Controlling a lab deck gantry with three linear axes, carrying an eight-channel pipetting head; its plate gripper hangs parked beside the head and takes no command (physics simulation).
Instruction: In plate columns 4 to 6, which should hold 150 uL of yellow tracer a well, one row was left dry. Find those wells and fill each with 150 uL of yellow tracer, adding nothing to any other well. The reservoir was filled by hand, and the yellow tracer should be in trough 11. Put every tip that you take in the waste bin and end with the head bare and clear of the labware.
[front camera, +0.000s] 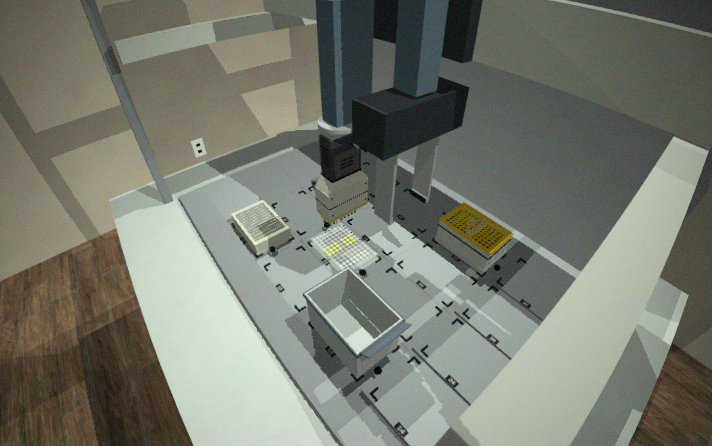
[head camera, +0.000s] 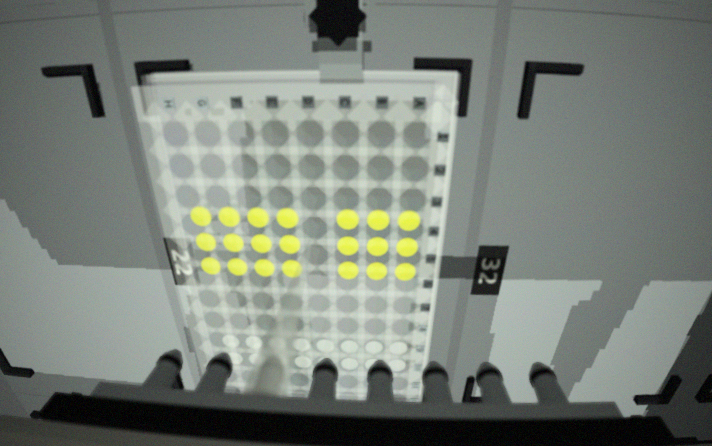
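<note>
The plate (front camera: 362, 255) (head camera: 388, 86) lies below and in front of the pipetting head (front camera: 341, 195). In the head view, columns 4 to 6 are yellow in every row except row D; its three wells (head camera: 315, 227) look grey and dry. One pale tip (head camera: 271, 370) is on the third nozzle from the left; the other seven nozzles are bare. Whether it holds liquid cannot be told. The cream reservoir (front camera: 270, 243) stands left of the plate; its trough contents do not show. The waste bin (front camera: 336, 341) stands in front of the plate. The parked plate gripper (front camera: 405, 209) hangs open and empty.
A yellow-topped tip rack (front camera: 462, 246) stands at the right of the deck. The dark gripper body (front camera: 386, 126) hangs right of the head. Several wells in two columns farther along the plate look white. A black knob (head camera: 337, 18) is beyond the plate's column 1 edge.
</note>
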